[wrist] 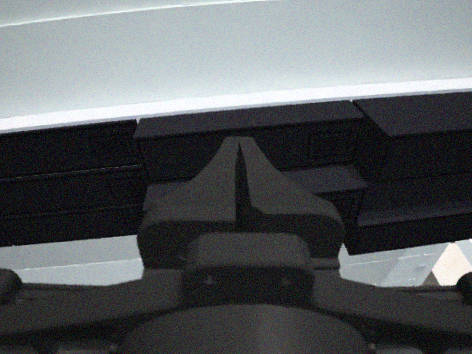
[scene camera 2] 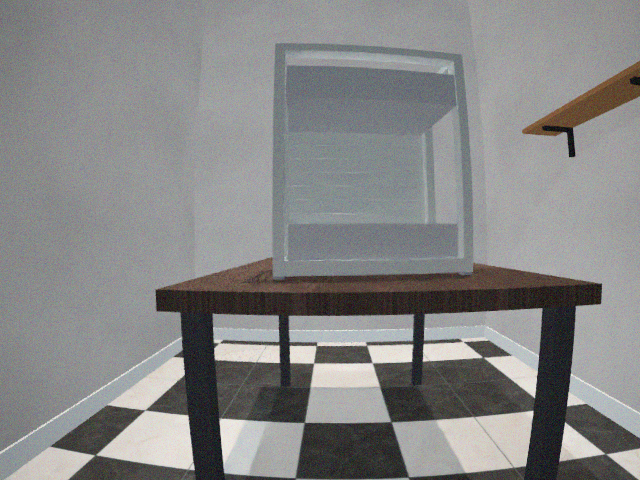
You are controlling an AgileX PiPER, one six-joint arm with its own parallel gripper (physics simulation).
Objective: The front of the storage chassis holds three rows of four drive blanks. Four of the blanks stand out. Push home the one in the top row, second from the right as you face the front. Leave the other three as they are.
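The storage chassis (scene camera 2: 373, 267) (wrist: 235, 55) stands on the table; scene camera 2 shows its open frame, and the wrist view shows its pale top above dark drive blanks. In the wrist view, a top-row blank (wrist: 280, 116) in the middle stands out from the flush blank (wrist: 65, 150) on its left. Another top-row blank (wrist: 430, 114) at the right stands out further. Below the middle one, a second-row blank (wrist: 330, 178) also stands out. My gripper (wrist: 238, 154) is shut and empty, its tips in front of the middle top-row blank; contact is unclear. It does not show in scene camera 2.
The dark wooden table (scene camera 2: 372, 303) has black legs and stands on a checkered floor. A wooden wall shelf (scene camera 2: 589, 105) with black brackets is at the right. Pale walls stand behind and beside the table.
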